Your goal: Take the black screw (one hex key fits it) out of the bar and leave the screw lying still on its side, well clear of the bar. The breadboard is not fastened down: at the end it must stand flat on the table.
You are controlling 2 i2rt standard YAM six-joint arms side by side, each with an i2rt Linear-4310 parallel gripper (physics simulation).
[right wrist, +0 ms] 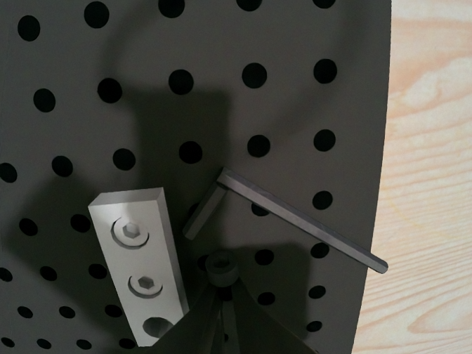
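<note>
The black screw point(222, 270) is upright, with its round socket head up, beside the bar and apart from it in the right wrist view. My right gripper point(226, 286) is shut on the screw just below its head; the fingers hide much of the shank. The light grey bar point(137, 257) lies on the dark breadboard point(300, 30) at the lower left. It holds two pale screws point(131, 230) point(146, 283) and has an open hole point(158, 327) at its near end. My left gripper does not show.
A dark grey hex key point(300, 217) lies on the breadboard, right of the bar; its long arm reaches past the board's right edge over the wooden table point(430, 150). Its short arm points toward the bar. Shadows darken the board around the bar and screw.
</note>
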